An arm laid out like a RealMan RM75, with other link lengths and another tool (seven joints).
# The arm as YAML. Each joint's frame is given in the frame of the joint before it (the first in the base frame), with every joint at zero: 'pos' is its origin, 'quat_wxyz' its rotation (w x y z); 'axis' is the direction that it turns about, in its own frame. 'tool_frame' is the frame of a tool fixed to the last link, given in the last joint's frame.
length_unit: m
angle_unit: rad
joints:
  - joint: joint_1
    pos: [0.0, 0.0, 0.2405]
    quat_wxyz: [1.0, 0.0, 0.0, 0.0]
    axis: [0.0, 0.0, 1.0]
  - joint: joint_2
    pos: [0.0, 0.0, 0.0]
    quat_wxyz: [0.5, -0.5, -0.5, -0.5]
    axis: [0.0, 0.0, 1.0]
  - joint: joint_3
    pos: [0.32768, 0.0, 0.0]
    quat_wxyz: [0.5, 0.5, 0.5, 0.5]
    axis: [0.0, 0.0, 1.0]
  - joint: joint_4
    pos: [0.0, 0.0, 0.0]
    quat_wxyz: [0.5, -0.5, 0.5, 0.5]
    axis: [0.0, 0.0, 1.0]
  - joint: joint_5
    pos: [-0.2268, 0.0, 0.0]
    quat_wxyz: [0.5, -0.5, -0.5, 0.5]
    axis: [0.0, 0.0, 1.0]
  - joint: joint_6
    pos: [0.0, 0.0, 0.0]
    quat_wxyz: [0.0, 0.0, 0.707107, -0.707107]
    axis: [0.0, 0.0, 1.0]
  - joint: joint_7
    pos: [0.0, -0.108, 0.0]
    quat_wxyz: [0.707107, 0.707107, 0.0, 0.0]
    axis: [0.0, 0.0, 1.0]
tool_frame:
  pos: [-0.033, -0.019, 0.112]
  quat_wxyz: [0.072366, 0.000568, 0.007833, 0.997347]
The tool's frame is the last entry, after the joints.
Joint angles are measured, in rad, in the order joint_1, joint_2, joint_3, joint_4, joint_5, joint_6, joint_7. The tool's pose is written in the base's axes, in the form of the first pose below.
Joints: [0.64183, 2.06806, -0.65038, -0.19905, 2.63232, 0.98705, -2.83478]
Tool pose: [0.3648 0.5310 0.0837 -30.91 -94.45 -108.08]
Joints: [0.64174, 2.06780, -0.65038, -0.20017, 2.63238, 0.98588, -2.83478]
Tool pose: [0.3649 0.5311 0.0841 -30.90 -94.45 -108.13]
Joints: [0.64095, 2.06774, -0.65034, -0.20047, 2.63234, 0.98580, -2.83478]
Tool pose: [0.3653 0.5308 0.0842 -30.93 -94.44 -108.18]
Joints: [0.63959, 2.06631, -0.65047, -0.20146, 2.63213, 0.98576, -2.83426]
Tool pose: [0.3660 0.5306 0.0854 -30.87 -94.42 -108.30]
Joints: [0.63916, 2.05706, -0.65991, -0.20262, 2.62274, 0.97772, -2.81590]
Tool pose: [0.3666 0.5328 0.0875 -30.93 -95.12 -107.65]
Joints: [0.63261, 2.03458, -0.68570, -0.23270, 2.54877, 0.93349, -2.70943]
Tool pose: [0.3671 0.5414 0.0905 -32.07 -98.19 -103.76]
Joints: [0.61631, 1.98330, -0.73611, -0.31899, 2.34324, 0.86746, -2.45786]
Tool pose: [0.3619 0.5574 0.1010 -32.55 -105.68 -95.87]
